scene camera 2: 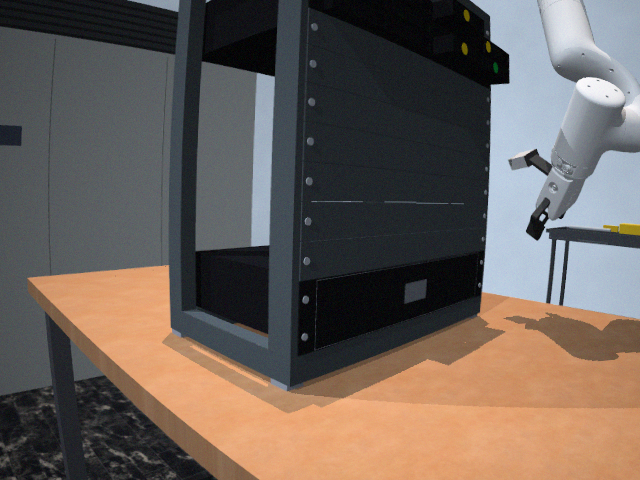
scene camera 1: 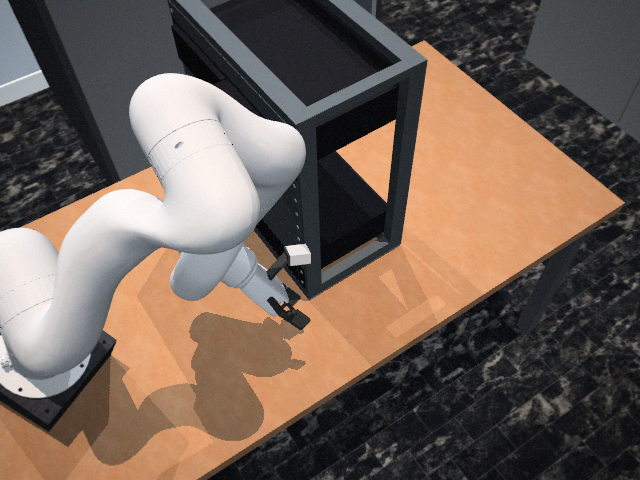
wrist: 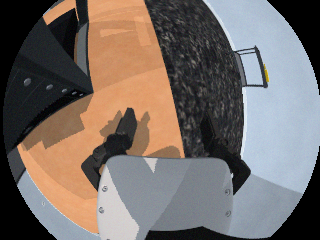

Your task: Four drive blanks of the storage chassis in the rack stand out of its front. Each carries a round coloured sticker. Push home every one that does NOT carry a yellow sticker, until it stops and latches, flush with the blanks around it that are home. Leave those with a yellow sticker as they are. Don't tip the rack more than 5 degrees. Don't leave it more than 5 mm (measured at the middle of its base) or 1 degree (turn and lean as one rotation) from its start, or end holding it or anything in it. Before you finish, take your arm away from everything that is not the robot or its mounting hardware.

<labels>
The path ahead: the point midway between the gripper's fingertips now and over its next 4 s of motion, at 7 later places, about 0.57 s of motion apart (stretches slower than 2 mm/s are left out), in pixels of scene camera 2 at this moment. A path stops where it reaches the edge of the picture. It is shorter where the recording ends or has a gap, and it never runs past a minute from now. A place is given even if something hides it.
The gripper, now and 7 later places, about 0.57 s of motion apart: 544, 225; 544, 216; 546, 184; 548, 138; 549, 87; 549, 50; 549, 41; 528, 33
</labels>
